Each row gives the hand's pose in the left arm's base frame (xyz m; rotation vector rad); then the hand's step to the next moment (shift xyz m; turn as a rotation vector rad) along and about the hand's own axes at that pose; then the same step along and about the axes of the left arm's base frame.
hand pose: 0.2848 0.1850 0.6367 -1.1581 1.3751 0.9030
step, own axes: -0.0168 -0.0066 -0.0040 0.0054 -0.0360 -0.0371
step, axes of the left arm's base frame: 0.0046 -0.0028 0.0177 0.0258 -0.0450 0.0028
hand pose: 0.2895 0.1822 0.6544 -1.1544 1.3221 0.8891
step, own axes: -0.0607 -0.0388 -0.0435 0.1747 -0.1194 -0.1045
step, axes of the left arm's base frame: 0.0209 -0.0433 0.0691 0.1046 -0.1518 -0.1474
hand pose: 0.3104 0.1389 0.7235 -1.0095 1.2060 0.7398
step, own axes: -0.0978 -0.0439 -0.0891 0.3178 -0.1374 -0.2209
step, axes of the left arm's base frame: -0.0184 -0.0941 0.1011 0.1070 -0.2729 -0.2876
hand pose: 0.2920 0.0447 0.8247 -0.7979 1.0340 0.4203
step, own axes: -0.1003 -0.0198 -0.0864 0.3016 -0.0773 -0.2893
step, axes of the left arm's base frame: -0.0856 -0.0730 0.0725 0.0194 -0.2845 -0.3151
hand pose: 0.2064 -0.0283 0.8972 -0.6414 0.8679 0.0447
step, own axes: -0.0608 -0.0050 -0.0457 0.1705 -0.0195 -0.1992
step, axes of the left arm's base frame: -0.0703 -0.0157 0.0248 -0.0208 -0.1605 -0.2072
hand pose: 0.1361 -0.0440 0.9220 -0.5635 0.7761 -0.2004
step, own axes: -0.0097 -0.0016 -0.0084 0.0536 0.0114 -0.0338
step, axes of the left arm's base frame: -0.0127 -0.0011 0.0019 0.0134 -0.0241 -0.0582
